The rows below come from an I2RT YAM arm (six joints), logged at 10 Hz.
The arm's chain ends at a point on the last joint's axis. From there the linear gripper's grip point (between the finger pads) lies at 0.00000 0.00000 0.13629 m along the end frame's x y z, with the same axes.
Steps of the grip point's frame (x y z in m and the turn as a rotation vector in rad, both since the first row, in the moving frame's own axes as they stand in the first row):
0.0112 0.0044 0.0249 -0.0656 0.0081 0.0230
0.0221 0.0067 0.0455 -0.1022 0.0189 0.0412
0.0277 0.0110 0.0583 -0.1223 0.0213 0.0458
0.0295 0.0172 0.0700 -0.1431 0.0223 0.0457
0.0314 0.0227 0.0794 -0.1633 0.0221 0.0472
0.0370 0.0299 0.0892 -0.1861 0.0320 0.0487
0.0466 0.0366 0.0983 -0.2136 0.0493 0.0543
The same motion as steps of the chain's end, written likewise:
0.0102 -0.0045 0.0252 -0.0656 0.0081 0.0230
0.0198 -0.0073 0.0462 -0.1022 0.0189 0.0412
0.0252 -0.0057 0.0593 -0.1223 0.0213 0.0458
0.0269 -0.0023 0.0714 -0.1431 0.0223 0.0457
0.0289 0.0005 0.0812 -0.1633 0.0221 0.0472
0.0333 0.0046 0.0916 -0.1861 0.0320 0.0487
0.0407 0.0076 0.1016 -0.2136 0.0493 0.0543

